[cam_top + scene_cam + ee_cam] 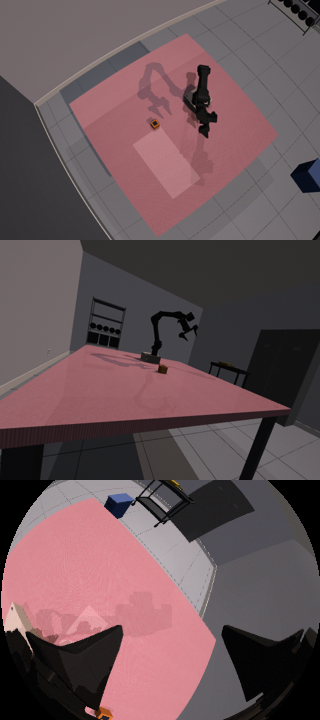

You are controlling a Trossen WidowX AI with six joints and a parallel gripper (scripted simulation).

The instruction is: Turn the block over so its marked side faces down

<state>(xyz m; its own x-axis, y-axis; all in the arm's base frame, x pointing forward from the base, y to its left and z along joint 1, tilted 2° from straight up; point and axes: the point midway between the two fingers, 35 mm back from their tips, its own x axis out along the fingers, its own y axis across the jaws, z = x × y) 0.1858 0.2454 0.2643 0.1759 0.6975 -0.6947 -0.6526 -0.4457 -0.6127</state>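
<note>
The block lies 34 cm to the right of my gripper tip, 28 cm below it and 16 cm ahead of it.
</note>
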